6 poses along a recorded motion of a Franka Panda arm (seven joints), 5.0 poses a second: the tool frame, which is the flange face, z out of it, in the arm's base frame.
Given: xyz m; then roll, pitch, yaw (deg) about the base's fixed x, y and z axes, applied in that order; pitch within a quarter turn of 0, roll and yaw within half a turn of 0.
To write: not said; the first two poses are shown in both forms.
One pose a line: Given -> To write
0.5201 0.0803 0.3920 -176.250 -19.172 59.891 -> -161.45 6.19 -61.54 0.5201 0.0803 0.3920
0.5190 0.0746 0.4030 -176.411 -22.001 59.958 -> -159.01 7.64 -62.07 0.5190 0.0746 0.4030
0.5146 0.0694 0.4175 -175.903 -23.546 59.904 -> -157.40 7.93 -62.35 0.5146 0.0694 0.4175
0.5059 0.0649 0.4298 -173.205 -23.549 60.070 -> -156.13 5.47 -62.65 0.5059 0.0649 0.4298
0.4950 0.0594 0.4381 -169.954 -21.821 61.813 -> -156.10 1.10 -63.99 0.4950 0.0594 0.4381
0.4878 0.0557 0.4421 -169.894 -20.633 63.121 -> -157.12 0.02 -64.97 0.4878 0.0557 0.4421
